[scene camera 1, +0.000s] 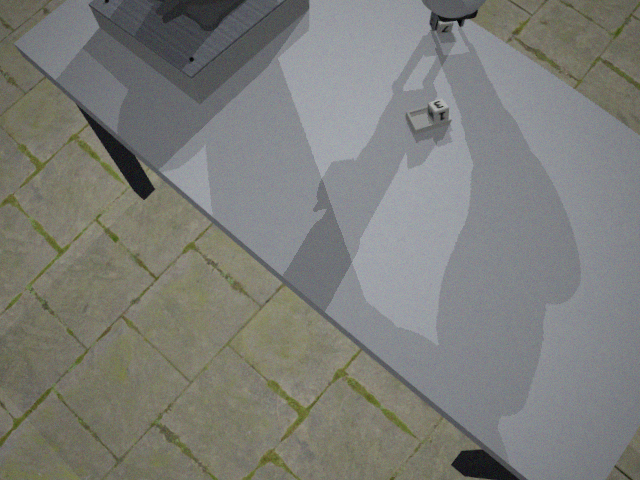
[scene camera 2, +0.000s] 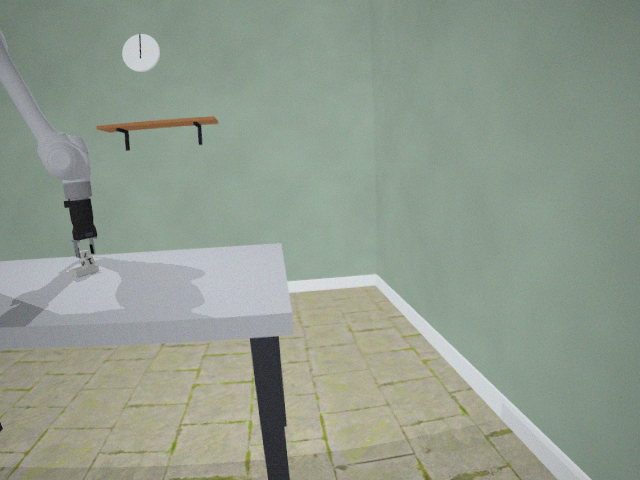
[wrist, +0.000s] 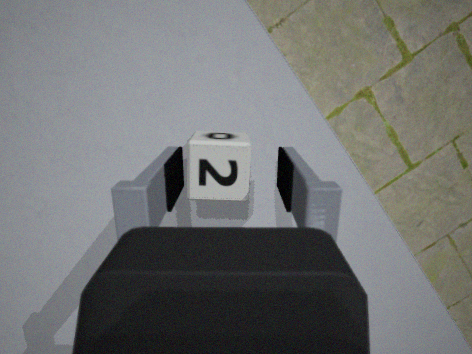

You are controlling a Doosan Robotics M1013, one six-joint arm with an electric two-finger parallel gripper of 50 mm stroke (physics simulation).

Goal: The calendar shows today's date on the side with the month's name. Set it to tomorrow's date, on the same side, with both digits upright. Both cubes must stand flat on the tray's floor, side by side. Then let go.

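Frame: origin at the arm's base, x ahead, y left, z up, level; millimetres.
Seen in the pictures: gripper, fingertip midpoint: point(scene camera 1: 446, 24) point(scene camera 2: 85, 255) point(wrist: 230, 166).
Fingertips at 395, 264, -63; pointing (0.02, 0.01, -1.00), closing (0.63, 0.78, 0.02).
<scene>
Offsets run from my fingertips to a thing's top centre, as dx, dy, dz. Level surfaces: height alone.
A white tray point(scene camera 1: 417, 121) point(scene camera 2: 84, 272) stands on the table. One cube @(+108, -197, +35) point(scene camera 1: 438, 110) point(scene camera 2: 88, 262) stands in its right end in scene camera 1, with a 3 on top and a 1 on a side. The tray's left part there is empty. No month's name is readable. A second cube @(-5, -3, +18) point(scene camera 1: 444, 27) point(wrist: 219, 171) stands on the table behind the tray, a 7 towards scene camera 1. The wrist view shows its 2, lying sideways, and a 0 beyond. My gripper point(scene camera 1: 447, 23) point(scene camera 2: 85, 253) point(wrist: 230, 166) is open around this cube, which looks nearer the left finger and untouched.
A large grey block point(scene camera 1: 206, 69) with a dark plate on top stands at the upper left of the table @(dz -12) point(scene camera 1: 248, 206) point(scene camera 2: 242, 289) in scene camera 1. The table's edge lies close to the second cube. A wall shelf point(scene camera 2: 157, 124) hangs behind.
</scene>
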